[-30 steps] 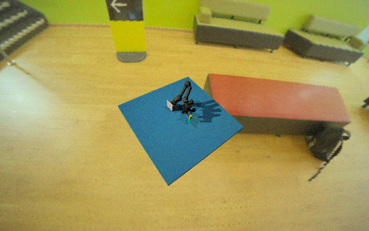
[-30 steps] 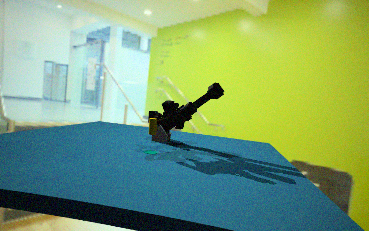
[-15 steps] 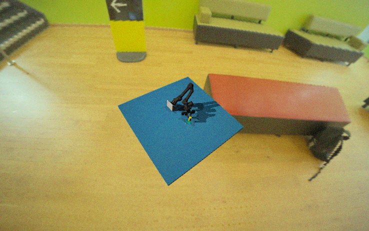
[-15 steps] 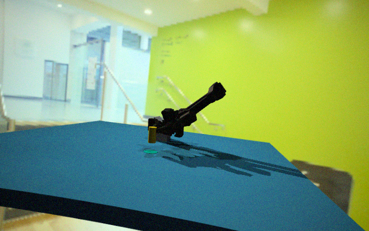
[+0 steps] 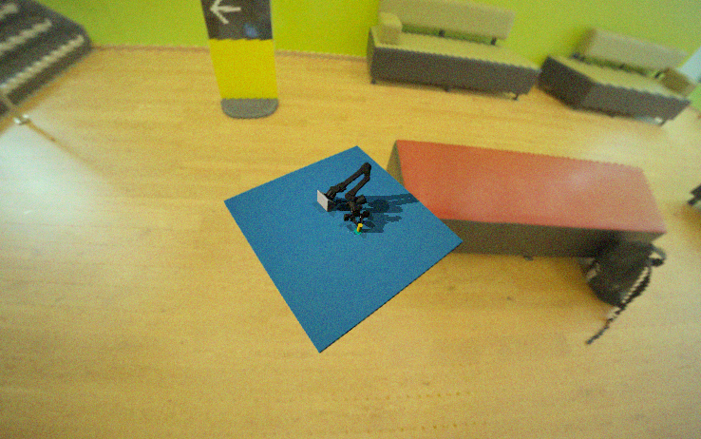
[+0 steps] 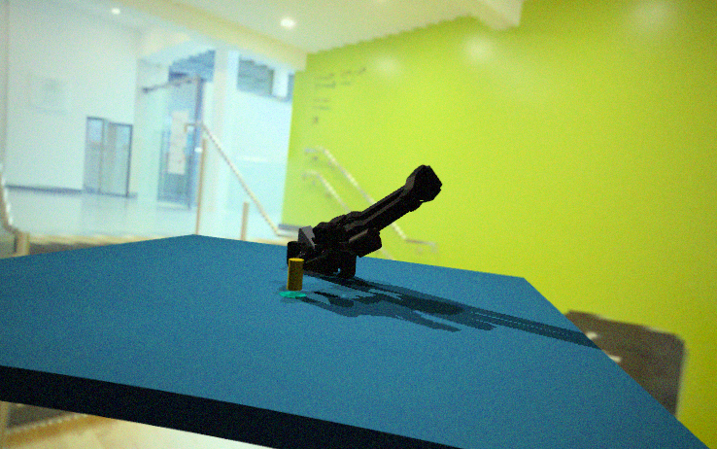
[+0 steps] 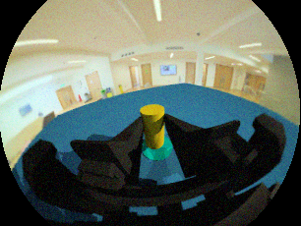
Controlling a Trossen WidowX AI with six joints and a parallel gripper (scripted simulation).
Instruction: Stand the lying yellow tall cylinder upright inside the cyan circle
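Right now the cyan circle is 70 mm below my gripper tip. Also, from my gripper tip: yellow tall cylinder (20 mm below).
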